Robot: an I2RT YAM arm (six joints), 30 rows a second.
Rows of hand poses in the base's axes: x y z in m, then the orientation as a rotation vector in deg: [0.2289, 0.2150, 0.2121, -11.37, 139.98, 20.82]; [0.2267, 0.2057, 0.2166, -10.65, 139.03, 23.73]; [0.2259, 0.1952, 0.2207, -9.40, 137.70, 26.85]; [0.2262, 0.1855, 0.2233, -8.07, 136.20, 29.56]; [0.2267, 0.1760, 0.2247, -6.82, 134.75, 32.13]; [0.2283, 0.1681, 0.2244, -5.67, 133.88, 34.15]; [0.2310, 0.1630, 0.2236, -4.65, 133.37, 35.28]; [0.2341, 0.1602, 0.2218, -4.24, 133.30, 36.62]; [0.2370, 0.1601, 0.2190, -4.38, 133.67, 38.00]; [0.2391, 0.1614, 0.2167, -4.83, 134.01, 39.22]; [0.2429, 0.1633, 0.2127, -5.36, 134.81, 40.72]
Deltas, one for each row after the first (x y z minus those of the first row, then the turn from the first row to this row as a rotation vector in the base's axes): [-0.0022, -0.0093, 0.0045, 2.39, -0.39, 0.21]; [-0.0030, -0.0198, 0.0086, 5.13, -1.02, 0.08]; [-0.0027, -0.0295, 0.0112, 7.66, -1.84, -0.22]; [-0.0022, -0.0390, 0.0126, 10.07, -2.59, -0.48]; [-0.0006, -0.0469, 0.0123, 11.96, -2.87, -0.80]; [0.0021, -0.0520, 0.0115, 13.12, -3.01, -1.25]; [0.0052, -0.0548, 0.0097, 14.18, -2.71, -1.17]; [0.0081, -0.0549, 0.0069, 15.02, -2.01, -0.67]; [0.0102, -0.0536, 0.0046, 15.67, -1.40, 0.02]; [0.0140, -0.0517, 0.0006, 16.38, -0.27, 0.86]
